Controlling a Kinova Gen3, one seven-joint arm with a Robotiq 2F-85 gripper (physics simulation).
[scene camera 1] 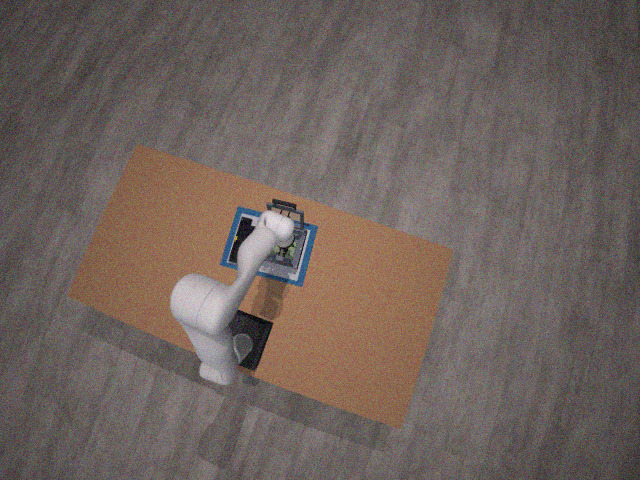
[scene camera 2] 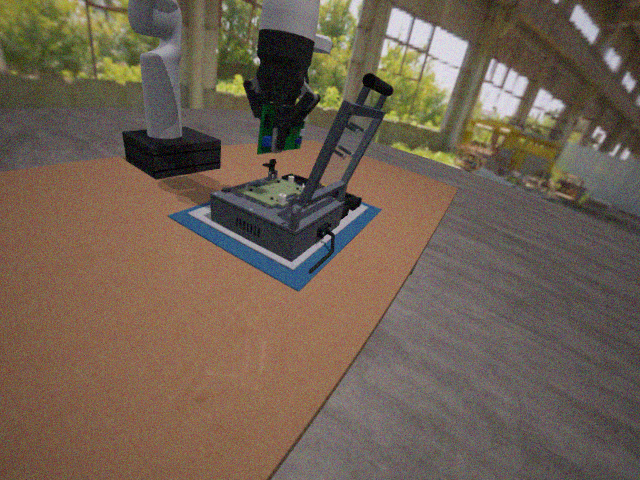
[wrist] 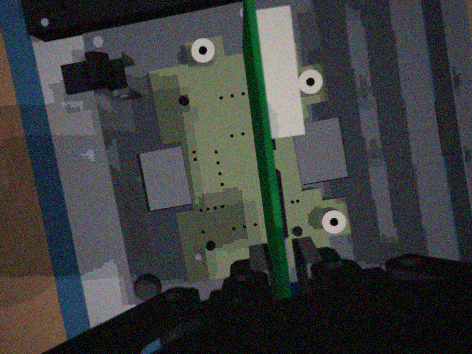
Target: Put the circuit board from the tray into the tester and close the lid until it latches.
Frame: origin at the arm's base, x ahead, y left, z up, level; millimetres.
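Seen in the pictures: gripper, fingertip midpoint: [scene camera 2: 272, 151]; arm's base, origin of the base link: [scene camera 1: 242, 344] [scene camera 2: 165, 134].
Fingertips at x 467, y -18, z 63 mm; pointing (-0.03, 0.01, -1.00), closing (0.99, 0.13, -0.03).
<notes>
Pixels of each thing's top centre, then the offset from my fingertips to it. "pt": a spot on its surface instead. Level surfaces: height alone.
- green circuit board, middle of its top: [wrist: 292, 241] [scene camera 2: 288, 106] dx -1, dy +25, dz +70 mm
- grey tester, surface spot: [scene camera 2: 248, 217] pt dx +12, dy -50, dz -100 mm
- pale green bed, middle of its top: [wrist: 249, 154] [scene camera 2: 280, 183] [scene camera 1: 280, 245] dx -13, dy +41, dz -66 mm
- black handle, middle of its top: [scene camera 2: 381, 79] [scene camera 1: 284, 202] dx +127, dy +57, dz +128 mm
- small black catch, middle of its top: [wrist: 75, 69] [scene camera 2: 270, 157] dx -91, dy +82, dz -40 mm
- black piece with cut-outs, surface spot: [scene camera 1: 241, 242] pt dx -70, dy +229, dz -120 mm
- bent black rod, surface spot: [scene camera 2: 332, 248] pt dx +123, dy +44, dz -137 mm
- orange table top, its level: dz -147 mm
My gripper [scene camera 2: 280, 136] [wrist: 283, 267] is shut on the green circuit board [scene camera 2: 264, 126] [wrist: 264, 150]. The board is held on edge, upright, above and apart from the tester. A white block shows on its right side in the wrist view. The grey tester [scene camera 2: 248, 217] has a pale green bed [scene camera 2: 266, 192] [wrist: 220, 120] with white round posts. Its framed lid [scene camera 2: 325, 149] [scene camera 1: 301, 219] stands open and tilted up, with a black handle [scene camera 2: 378, 84] [scene camera 1: 284, 204] at the top. A small black catch [scene camera 2: 271, 166] [wrist: 95, 72] stands at the tester's edge opposite the lid. In scene camera 1 the arm hides the gripper and board.
The tester stands on a blue and white mat [scene camera 2: 248, 251] [scene camera 1: 230, 258]. A black piece with cut-outs [scene camera 1: 241, 242] lies beside it. A bent black rod [scene camera 2: 332, 248] sticks out at the tester's side. The black robot base [scene camera 1: 253, 333] [scene camera 2: 175, 155] stands on the orange table top [scene camera 1: 361, 310].
</notes>
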